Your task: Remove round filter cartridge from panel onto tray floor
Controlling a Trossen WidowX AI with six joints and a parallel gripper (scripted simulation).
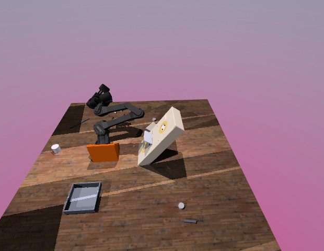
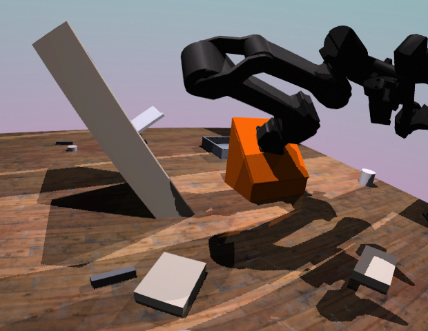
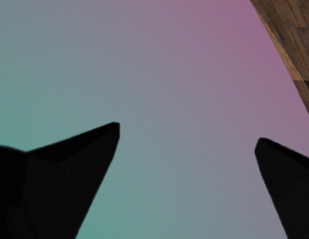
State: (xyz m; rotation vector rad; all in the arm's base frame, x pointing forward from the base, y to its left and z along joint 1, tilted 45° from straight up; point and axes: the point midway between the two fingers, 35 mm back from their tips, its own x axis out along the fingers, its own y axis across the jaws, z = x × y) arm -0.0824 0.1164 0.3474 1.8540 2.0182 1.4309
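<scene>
Right now the round filter cartridge is 500 mm ahead of my gripper tip, 310 mm to the right of it and 30 mm below it. Also, from my gripper tip: grey tray: 650 mm to the right, 250 mm below, 80 mm ahead; then beige service panel: 450 mm ahead, 320 mm to the right, 110 mm below; then grey bracket: 400 mm ahead, 320 mm to the right, 120 mm below.
</scene>
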